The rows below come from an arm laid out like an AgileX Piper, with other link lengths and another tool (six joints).
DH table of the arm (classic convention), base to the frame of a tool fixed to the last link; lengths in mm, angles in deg. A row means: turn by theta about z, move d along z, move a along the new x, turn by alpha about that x. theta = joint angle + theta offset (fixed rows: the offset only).
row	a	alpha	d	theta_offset
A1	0	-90	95.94	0
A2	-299.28	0	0	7.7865
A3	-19.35	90	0	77.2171
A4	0	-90	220.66	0
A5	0	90	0	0
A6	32.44	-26.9	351.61	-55
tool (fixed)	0	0	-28.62	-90
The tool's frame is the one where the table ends.
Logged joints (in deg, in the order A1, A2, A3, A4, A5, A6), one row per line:
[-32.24 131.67 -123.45 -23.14 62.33 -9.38]
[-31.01 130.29 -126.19 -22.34 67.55 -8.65]
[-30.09 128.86 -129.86 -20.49 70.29 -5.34]
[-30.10 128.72 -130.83 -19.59 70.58 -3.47]
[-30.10 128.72 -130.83 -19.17 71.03 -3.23]
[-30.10 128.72 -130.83 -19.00 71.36 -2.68]
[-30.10 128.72 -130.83 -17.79 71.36 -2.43]
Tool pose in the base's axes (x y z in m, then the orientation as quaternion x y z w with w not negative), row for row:
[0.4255 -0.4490 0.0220 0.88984 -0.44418 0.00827 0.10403]
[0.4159 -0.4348 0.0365 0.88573 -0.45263 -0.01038 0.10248]
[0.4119 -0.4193 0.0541 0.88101 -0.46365 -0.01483 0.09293]
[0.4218 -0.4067 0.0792 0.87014 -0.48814 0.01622 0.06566]
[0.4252 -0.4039 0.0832 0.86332 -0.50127 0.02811 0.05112]
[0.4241 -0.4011 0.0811 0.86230 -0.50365 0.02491 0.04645]
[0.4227 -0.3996 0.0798 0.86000 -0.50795 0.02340 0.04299]
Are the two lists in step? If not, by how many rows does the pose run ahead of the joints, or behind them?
The pose runs 1 row behind the joints: the pose in row i belongs to the joints in row i - 1.
